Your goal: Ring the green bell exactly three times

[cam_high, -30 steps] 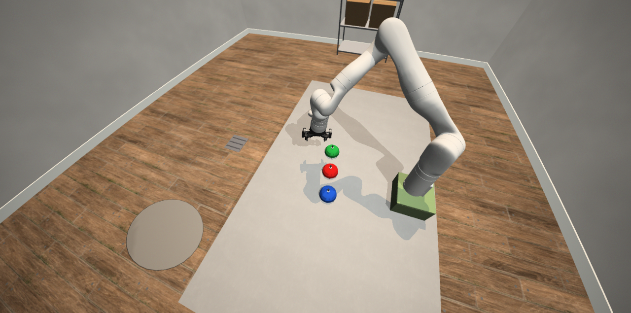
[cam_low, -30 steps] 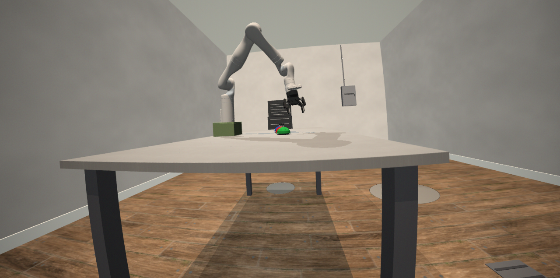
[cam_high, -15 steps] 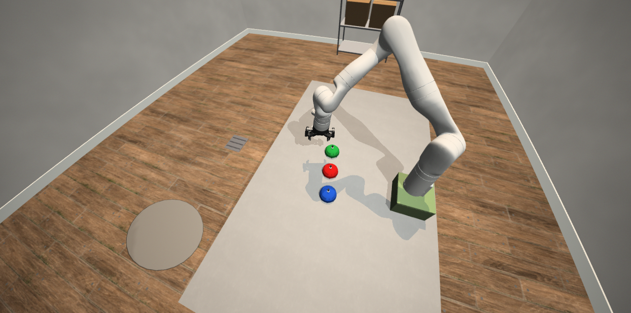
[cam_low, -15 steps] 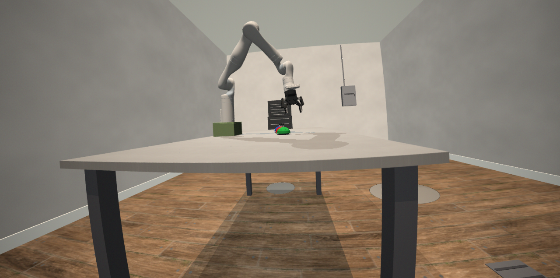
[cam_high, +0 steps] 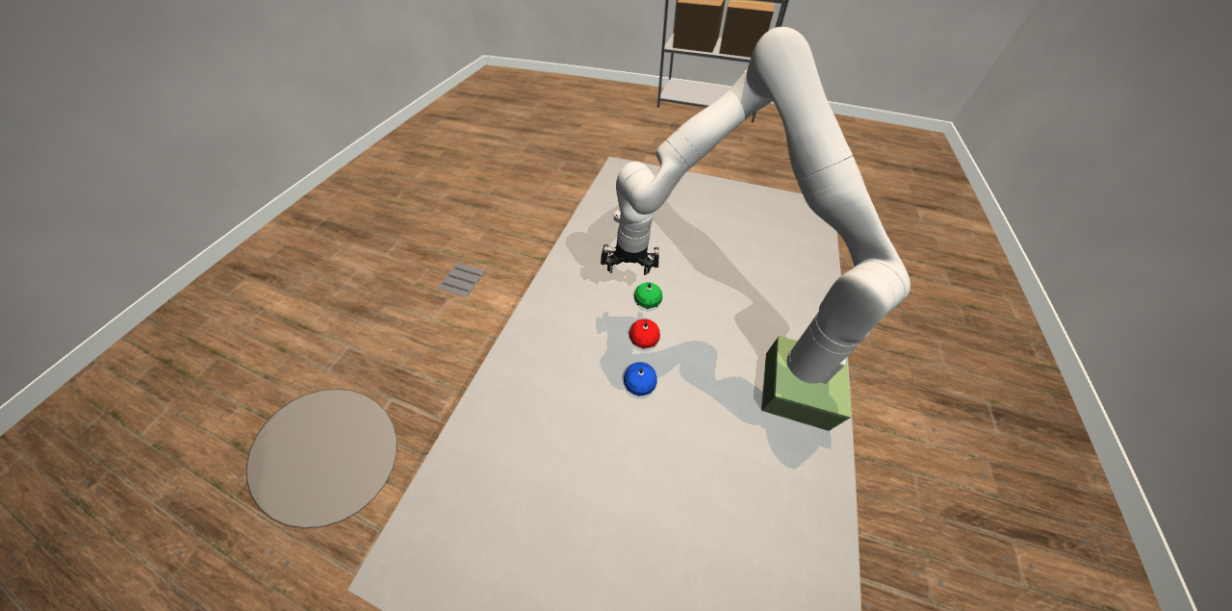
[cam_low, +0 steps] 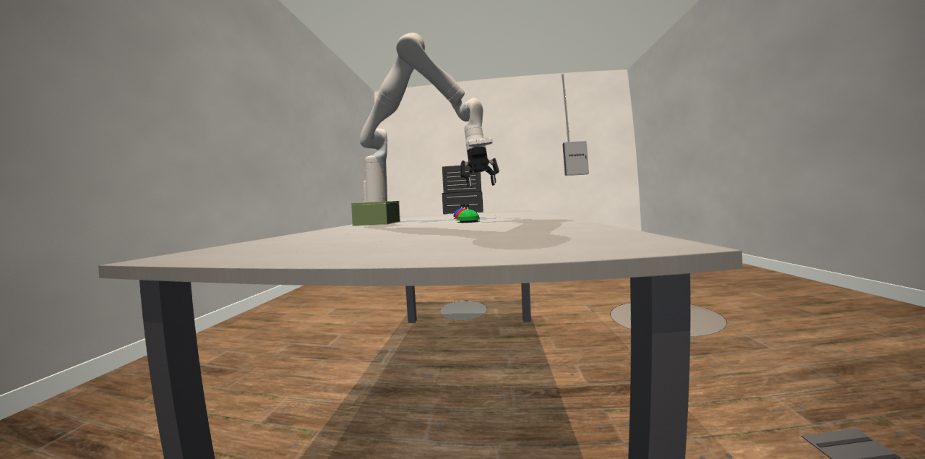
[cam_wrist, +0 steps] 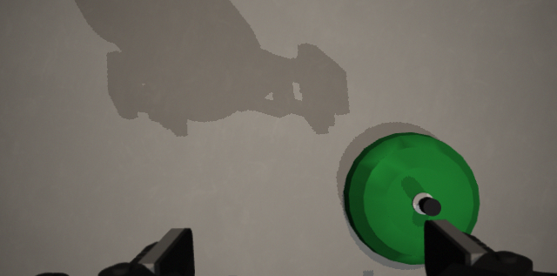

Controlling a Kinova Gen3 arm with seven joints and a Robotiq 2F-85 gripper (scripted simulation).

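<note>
My gripper is now 10 cm above the green bell, 5 cm past it and 3 cm to the left of it. Round my hand: red bell (10 cm below, 10 cm behind, 9 cm to the left); blue bell (21 cm to the left, 14 cm behind, 10 cm below).
</note>
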